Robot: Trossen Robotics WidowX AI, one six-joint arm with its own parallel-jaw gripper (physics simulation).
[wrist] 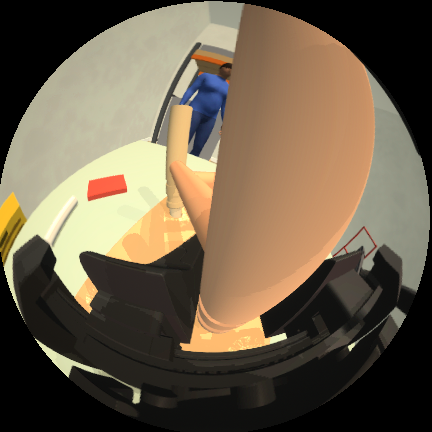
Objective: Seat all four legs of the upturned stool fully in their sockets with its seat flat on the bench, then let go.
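Frame: origin at the arm's base, x ahead, y left, z up, level; metres.
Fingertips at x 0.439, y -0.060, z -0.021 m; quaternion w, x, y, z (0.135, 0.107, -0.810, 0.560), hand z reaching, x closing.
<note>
A point is followed by its place in that frame.
A thick light-brown stool leg (290,150) fills the middle and right of the wrist view, very close to the camera. My gripper (224,234) @[x 0.439, y -0.060, z -0.021 m] is shut on this leg, with one dark finger on each side of it. The leg's ringed lower end reaches down to the orange-tan seat (165,245) @[x 0.482, y -0.094, z -0.114 m], which lies flat on the pale bench (145,167) @[x 0.638, y -0.354, z -0.146 m]. Whether that end is fully in its socket cannot be told. A second, paler leg (178,135) @[x 0.516, y -0.172, z 0.013 m] stands at the seat's far side, with a narrow pale end piece showing at its base. A rung (192,195) @[x 0.472, y -0.055, z 0.006 m] shows between the legs. The other legs are hidden.
A red block (106,187) @[x 0.665, y -0.190, z -0.134 m] and a white bar (61,220) @[x 0.697, y -0.063, z -0.131 m] lie on the bench to the left. A yellow sign (11,225) is at the far left edge. A person in blue (207,97) stands beyond the bench, by a shelf rack. A red outline (369,236) shows at the right.
</note>
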